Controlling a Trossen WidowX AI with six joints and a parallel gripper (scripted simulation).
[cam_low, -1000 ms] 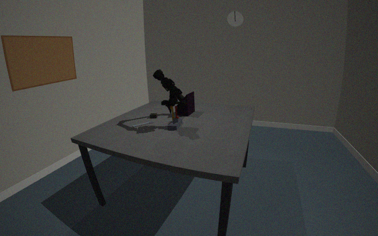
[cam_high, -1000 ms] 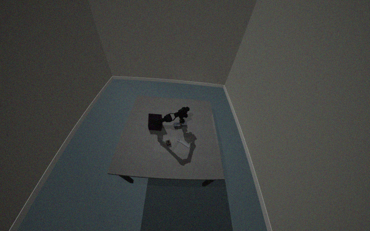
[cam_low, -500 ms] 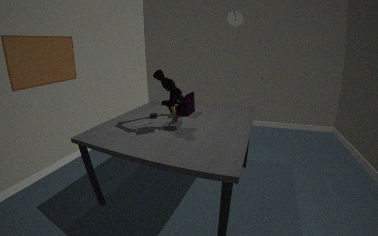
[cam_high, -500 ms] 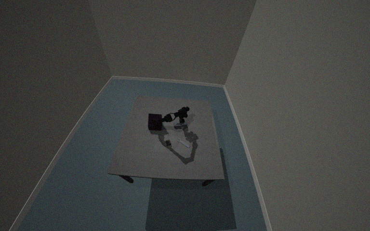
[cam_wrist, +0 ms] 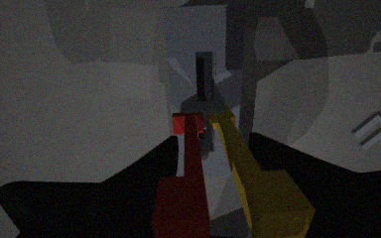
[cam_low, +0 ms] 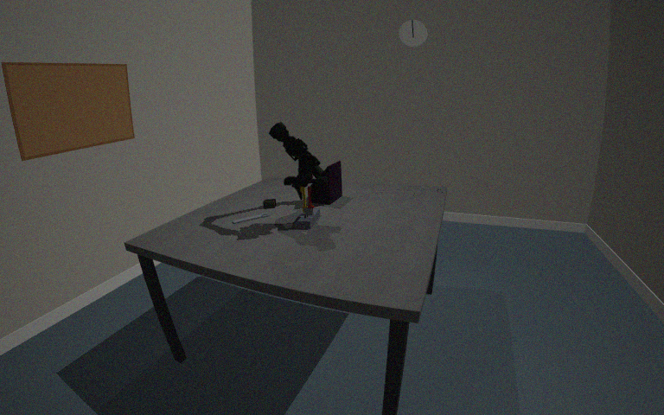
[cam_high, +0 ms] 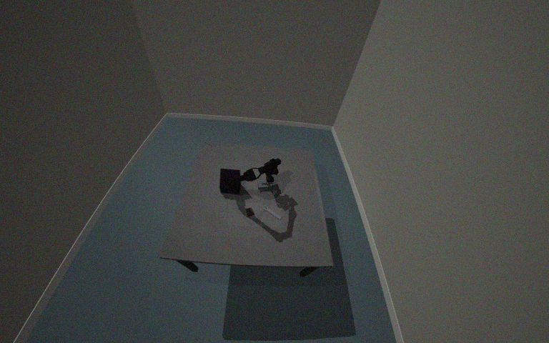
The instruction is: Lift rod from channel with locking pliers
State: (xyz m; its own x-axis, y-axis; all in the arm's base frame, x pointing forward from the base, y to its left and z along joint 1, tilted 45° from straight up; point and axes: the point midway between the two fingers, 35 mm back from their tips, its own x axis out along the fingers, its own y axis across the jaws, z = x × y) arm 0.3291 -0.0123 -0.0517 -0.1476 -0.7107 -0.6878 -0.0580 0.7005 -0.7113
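My gripper tip is now 80 mm above the channel block. From my gripper tip the other things lie so: yellow handle (10 mm to the right); holster block (280 mm to the right, 180 mm behind, 90 mm below).
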